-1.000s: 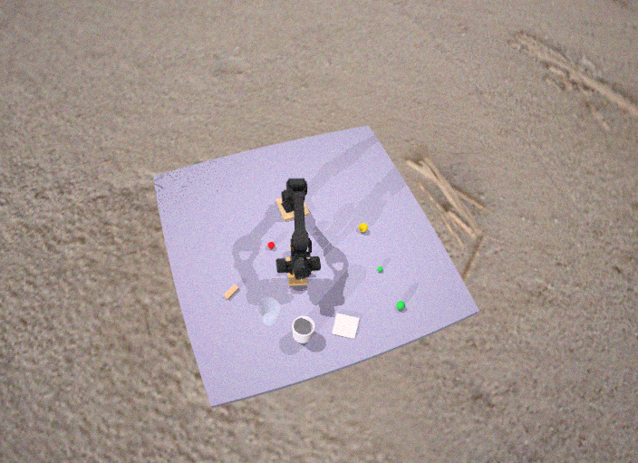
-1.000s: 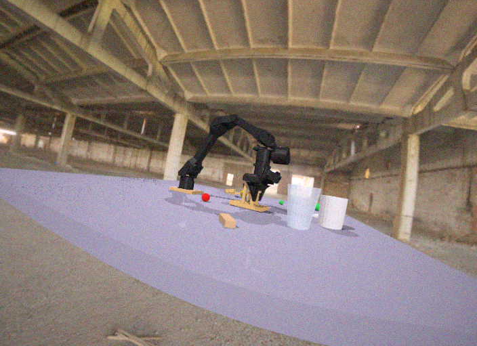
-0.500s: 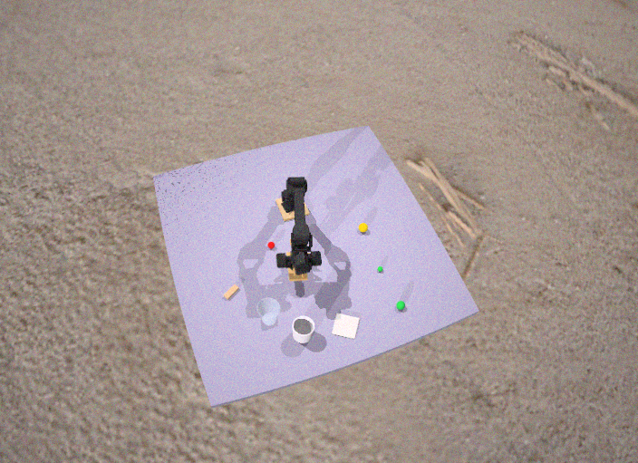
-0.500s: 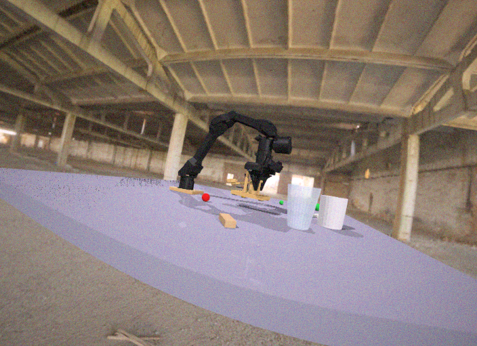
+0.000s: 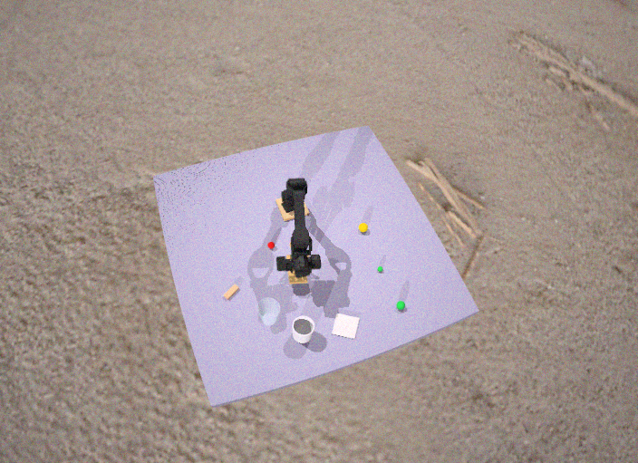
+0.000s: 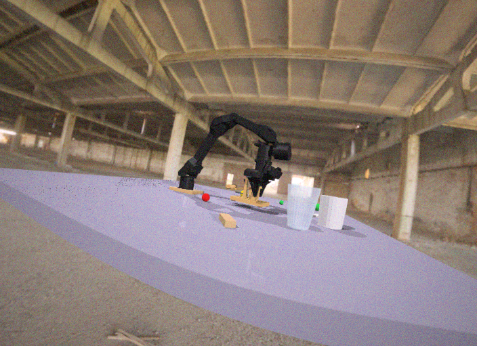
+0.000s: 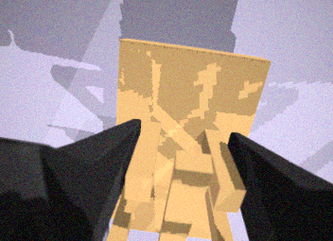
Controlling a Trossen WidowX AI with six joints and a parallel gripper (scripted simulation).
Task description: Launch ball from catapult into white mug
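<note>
The red ball lies 20 cm behind my gripper tip, 4 cm to the right of it and 4 cm below it. From my gripper tip the other things lie so: wooden catapult: 6 cm behind, 4 cm to the left, 2 cm above; white mug: 26 cm ahead, 11 cm to the right, 2 cm below; clear glass: 13 cm ahead, 20 cm to the right, 2 cm below.
</note>
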